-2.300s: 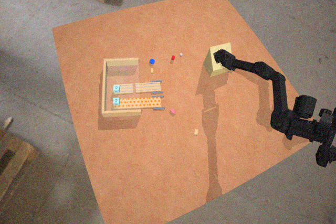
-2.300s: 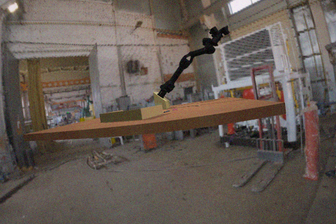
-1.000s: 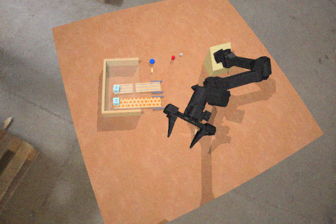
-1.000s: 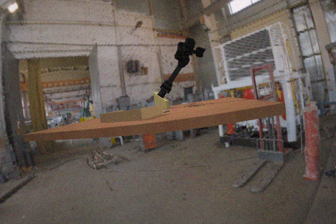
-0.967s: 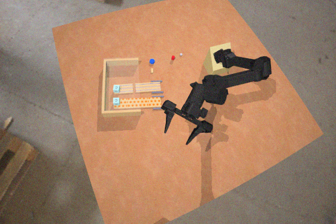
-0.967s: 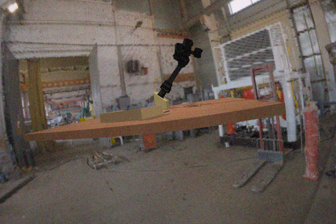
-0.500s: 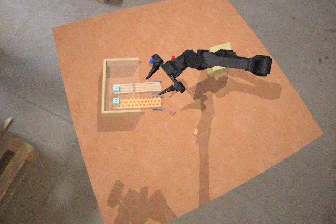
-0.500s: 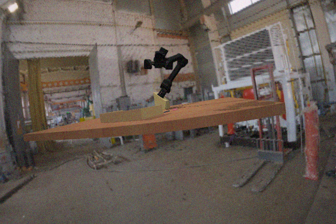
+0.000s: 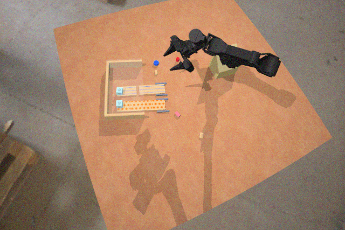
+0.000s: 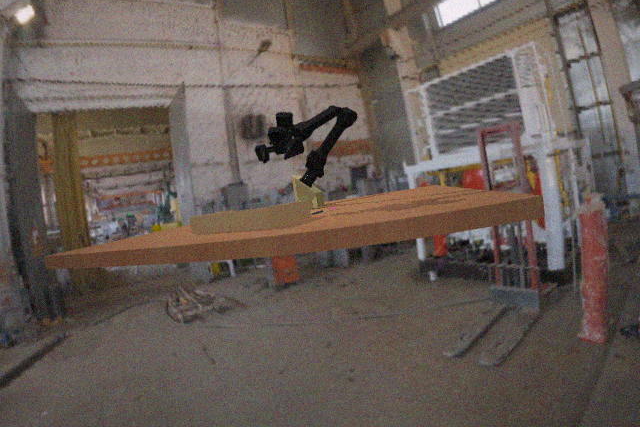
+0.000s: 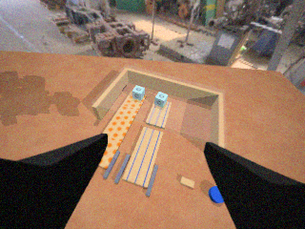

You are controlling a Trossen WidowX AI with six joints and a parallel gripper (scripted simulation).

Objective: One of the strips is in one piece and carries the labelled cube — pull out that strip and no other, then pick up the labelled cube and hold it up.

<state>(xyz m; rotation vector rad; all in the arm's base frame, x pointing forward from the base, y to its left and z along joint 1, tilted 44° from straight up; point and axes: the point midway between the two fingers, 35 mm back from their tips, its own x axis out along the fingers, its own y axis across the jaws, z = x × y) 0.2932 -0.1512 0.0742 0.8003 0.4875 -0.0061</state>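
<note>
Right now my gripper tip is 200 mm above the pink block, 180 mm to the right of it and 30 mm short of it. Also, from my gripper tip: blue disc: 200 mm below, 140 mm to the right, 30 mm behind; then red cylinder: 190 mm below, 160 mm behind, 100 mm to the right; then orange-dotted strip: 200 mm below, 170 mm ahead, 50 mm to the left.
</note>
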